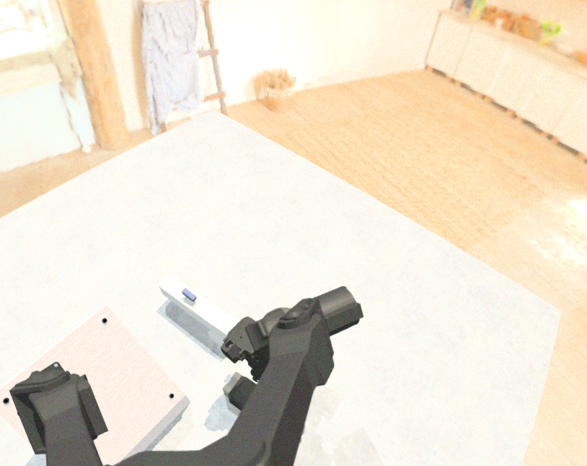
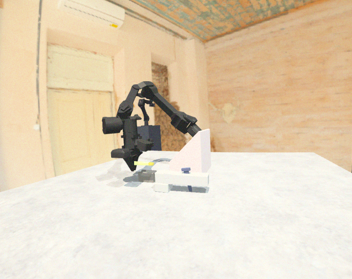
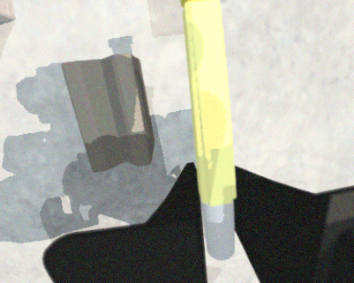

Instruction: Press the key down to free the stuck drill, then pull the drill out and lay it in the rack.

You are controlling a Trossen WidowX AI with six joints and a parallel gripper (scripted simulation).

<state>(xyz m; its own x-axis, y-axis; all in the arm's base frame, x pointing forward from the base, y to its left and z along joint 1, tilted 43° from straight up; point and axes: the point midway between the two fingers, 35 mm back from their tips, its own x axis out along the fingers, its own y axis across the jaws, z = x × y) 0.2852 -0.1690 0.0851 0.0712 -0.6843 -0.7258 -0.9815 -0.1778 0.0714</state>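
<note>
Now: the drill 40 mm to the left of my gripper tip, 30 mm above it and 10 mm behind it. From my gripper tip the other things lie so: white block: 200 mm to the left, 20 mm below, 10 mm behind; then grey rack: 60 mm behind, 40 mm below, 20 mm to the left; then blue key: 230 mm to the left, 20 mm behind.
</note>
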